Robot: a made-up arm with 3 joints. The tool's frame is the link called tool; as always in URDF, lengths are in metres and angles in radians. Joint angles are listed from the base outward. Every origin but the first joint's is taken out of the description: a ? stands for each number. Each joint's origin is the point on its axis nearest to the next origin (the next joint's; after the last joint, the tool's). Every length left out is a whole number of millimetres.
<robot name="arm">
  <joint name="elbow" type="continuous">
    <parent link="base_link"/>
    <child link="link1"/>
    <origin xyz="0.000 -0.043 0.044"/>
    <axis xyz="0 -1 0"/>
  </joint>
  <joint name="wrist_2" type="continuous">
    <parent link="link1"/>
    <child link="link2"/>
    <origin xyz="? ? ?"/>
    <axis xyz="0 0 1"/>
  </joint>
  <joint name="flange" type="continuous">
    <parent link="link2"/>
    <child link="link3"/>
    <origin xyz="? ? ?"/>
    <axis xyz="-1 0 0"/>
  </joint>
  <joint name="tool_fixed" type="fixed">
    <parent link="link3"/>
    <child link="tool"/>
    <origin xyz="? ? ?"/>
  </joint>
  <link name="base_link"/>
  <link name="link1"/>
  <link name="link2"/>
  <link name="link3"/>
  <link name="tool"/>
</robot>
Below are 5 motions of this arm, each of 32 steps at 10 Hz.
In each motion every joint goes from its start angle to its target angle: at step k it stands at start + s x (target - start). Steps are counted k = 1, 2, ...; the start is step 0. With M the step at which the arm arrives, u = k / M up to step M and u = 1 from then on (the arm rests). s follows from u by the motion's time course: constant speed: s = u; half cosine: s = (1 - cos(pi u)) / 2; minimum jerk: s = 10 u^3 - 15 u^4 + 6 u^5.
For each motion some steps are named. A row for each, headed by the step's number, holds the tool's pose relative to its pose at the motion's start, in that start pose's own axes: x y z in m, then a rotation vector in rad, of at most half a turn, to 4 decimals.
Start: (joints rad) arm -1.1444 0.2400 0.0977
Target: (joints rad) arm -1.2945 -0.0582 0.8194
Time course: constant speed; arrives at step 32
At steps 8, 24, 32:
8: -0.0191 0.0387 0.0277 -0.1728 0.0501 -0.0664
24: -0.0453 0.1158 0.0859 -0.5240 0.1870 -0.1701
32: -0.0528 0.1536 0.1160 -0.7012 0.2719 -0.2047

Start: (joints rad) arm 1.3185 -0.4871 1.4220
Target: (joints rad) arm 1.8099 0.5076 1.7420
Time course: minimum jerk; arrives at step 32
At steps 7, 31, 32:
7: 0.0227 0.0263 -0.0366 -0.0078 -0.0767 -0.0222
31: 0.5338 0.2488 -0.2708 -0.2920 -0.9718 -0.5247
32: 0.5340 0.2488 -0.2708 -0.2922 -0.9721 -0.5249

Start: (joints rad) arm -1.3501 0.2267 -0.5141
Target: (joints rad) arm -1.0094 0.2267 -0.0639
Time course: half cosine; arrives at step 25
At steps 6, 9, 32:
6: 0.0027 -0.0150 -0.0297 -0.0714 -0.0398 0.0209
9: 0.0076 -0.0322 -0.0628 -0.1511 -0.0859 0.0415
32: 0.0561 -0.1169 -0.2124 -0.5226 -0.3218 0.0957

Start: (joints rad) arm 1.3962 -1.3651 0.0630
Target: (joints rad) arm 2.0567 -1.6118 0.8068
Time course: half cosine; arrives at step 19
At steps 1, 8, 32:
1: -0.0004 0.0014 -0.0030 -0.0007 -0.0008 -0.0017
8: -0.0146 0.0950 -0.1534 -0.0343 -0.0199 -0.0984
32: -0.0131 0.3143 -0.3225 -0.0803 0.0498 -0.2342

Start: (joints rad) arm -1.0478 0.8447 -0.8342
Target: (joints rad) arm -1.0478 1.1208 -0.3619
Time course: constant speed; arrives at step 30
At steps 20, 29, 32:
20: 0.0592 -0.0463 0.0535 -0.3140 0.1158 0.1441
29: 0.0892 -0.0654 0.0741 -0.4538 0.1533 0.2213
32: 0.0926 -0.0675 0.0762 -0.4693 0.1569 0.2303

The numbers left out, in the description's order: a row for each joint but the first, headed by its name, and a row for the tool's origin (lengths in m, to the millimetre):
wrist_2: -0.321 0.000 -0.080
flange: -0.473 -0.280 0.000
tool: 0.000 0.018 0.031

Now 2 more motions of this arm.
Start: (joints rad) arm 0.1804 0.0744 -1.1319
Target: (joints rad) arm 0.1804 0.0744 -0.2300
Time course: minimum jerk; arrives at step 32
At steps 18, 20, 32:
18: 0.0000 0.0136 -0.0142 -0.5555 0.0000 0.0000
20: 0.0000 0.0151 -0.0173 -0.6537 0.0000 0.0000
32: 0.0000 0.0175 -0.0259 -0.9019 0.0000 0.0000

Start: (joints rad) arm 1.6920 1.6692 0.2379
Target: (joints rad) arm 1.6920 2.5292 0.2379
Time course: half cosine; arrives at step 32
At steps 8, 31, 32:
8: 0.0358 -0.0558 -0.0135 0.0000 -0.0297 0.1224
31: 0.3567 -0.2619 -0.0635 0.0000 -0.2022 0.8338
32: 0.3578 -0.2622 -0.0636 0.0000 -0.2027 0.8358

